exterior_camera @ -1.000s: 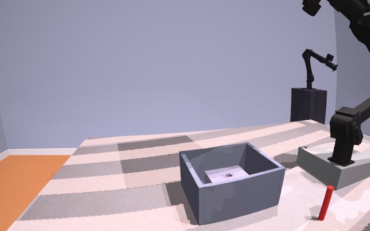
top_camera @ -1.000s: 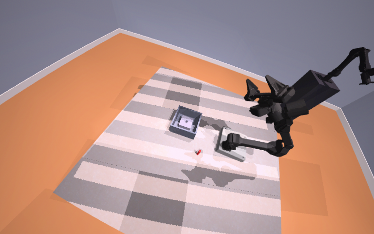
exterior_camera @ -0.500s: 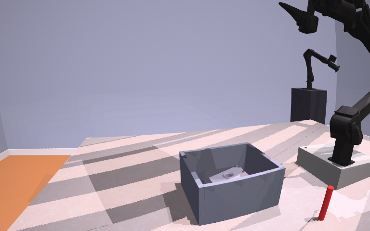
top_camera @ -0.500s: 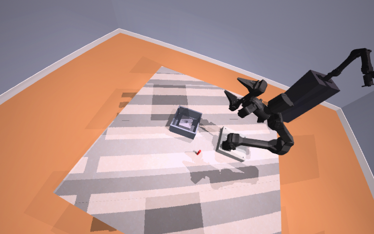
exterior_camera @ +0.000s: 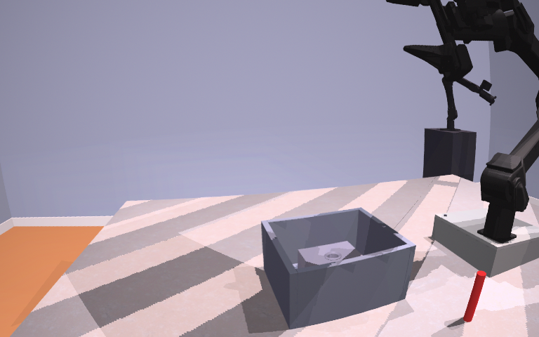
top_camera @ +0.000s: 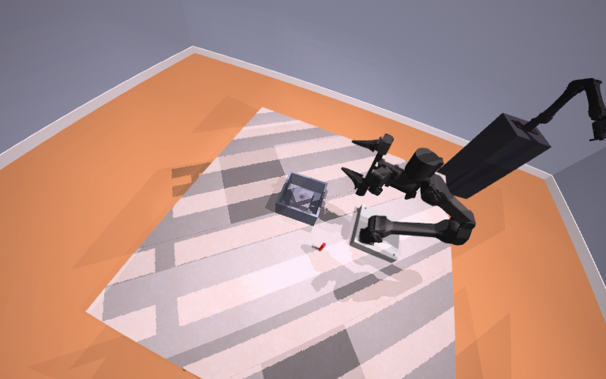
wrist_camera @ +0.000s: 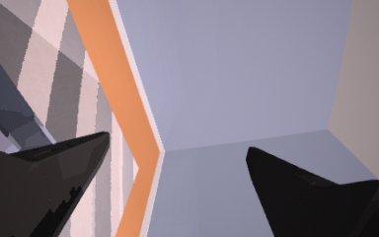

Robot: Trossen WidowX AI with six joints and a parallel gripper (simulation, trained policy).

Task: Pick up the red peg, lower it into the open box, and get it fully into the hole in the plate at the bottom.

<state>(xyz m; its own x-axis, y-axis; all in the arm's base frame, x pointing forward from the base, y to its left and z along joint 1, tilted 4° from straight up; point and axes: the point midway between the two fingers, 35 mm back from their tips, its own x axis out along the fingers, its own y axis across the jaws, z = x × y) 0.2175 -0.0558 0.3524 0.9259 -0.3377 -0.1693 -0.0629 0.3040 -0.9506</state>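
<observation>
My gripper tip is 380 mm above the red peg, 160 mm to the right of it and 40 mm past it. Round my gripper tip: pale plate 370 mm below, 100 mm ahead, 40 mm to the right; then grey box 390 mm below, 100 mm ahead, 40 mm to the right.
</observation>
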